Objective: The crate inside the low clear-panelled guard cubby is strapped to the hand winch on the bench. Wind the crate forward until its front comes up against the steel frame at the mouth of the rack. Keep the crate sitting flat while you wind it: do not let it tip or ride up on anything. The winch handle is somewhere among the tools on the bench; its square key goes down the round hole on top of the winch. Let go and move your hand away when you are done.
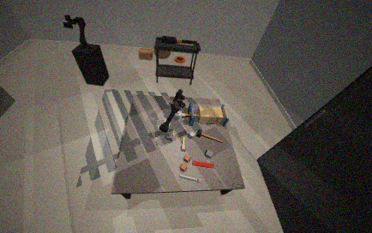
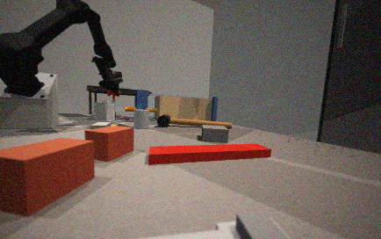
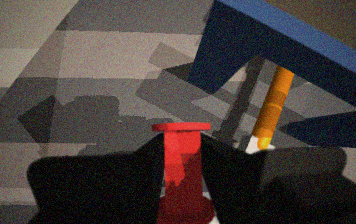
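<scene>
Right now the winch handle is 5 cm to the right of my gripper tip, 3 cm below it and 2 cm behind it. From my gripper tip the other things lie so: red knob (2 cm behind, 1 cm to the right); grey winch (12 cm to the right, 10 cm below, 5 cm behind); blue frame (13 cm ahead, 9 cm to the right, 3 cm below).
</scene>
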